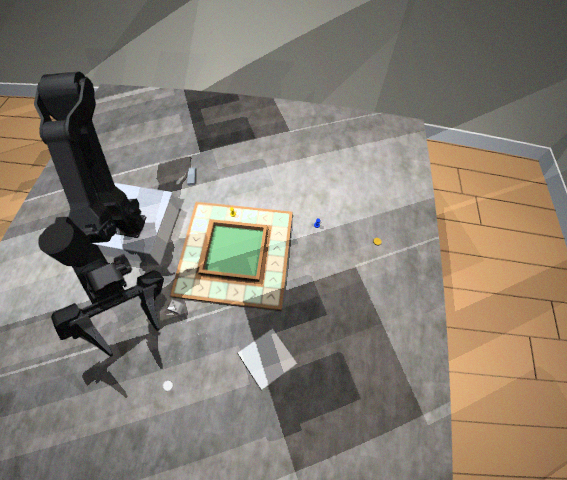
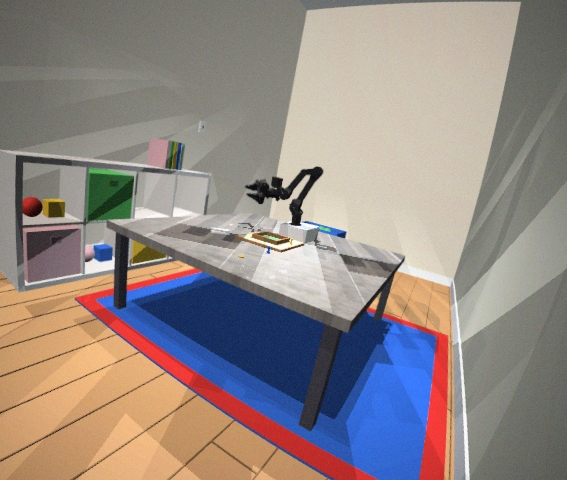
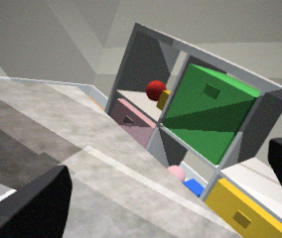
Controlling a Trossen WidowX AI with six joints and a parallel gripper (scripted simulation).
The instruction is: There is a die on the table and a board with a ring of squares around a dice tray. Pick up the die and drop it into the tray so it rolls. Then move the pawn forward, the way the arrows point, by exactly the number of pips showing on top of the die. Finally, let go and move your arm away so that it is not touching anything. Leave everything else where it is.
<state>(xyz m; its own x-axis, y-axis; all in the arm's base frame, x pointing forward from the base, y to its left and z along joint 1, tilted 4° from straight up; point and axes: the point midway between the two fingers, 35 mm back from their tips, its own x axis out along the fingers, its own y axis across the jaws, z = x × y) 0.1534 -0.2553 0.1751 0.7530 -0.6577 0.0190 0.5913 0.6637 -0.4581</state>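
Now: gripper tip 230 mm above the die, 110 mm to the right of it and 30 mm past it. The rest, counted from my gripper tip: white disc: 240 mm below, 70 mm to the right; yellow pawn: 400 mm to the left, 210 mm below, 50 mm ahead; white card: 230 mm below, 210 mm ahead, 30 mm to the left.
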